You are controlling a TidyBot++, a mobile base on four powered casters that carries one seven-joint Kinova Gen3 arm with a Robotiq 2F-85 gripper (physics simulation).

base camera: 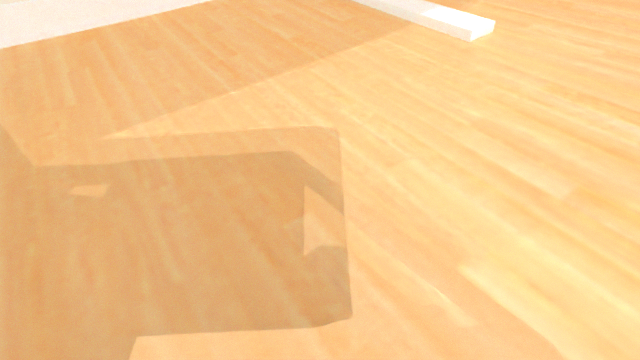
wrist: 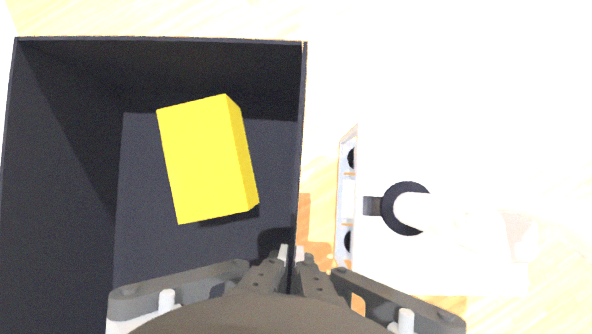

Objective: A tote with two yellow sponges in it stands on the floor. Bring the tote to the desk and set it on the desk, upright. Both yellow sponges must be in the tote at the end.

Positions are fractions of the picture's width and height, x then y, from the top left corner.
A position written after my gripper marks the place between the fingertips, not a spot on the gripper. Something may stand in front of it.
my gripper: wrist 0.49,0.77; not seen in the base camera view (out of frame)
dark grey tote: wrist 0.16,0.63; not seen in the base camera view (out of frame)
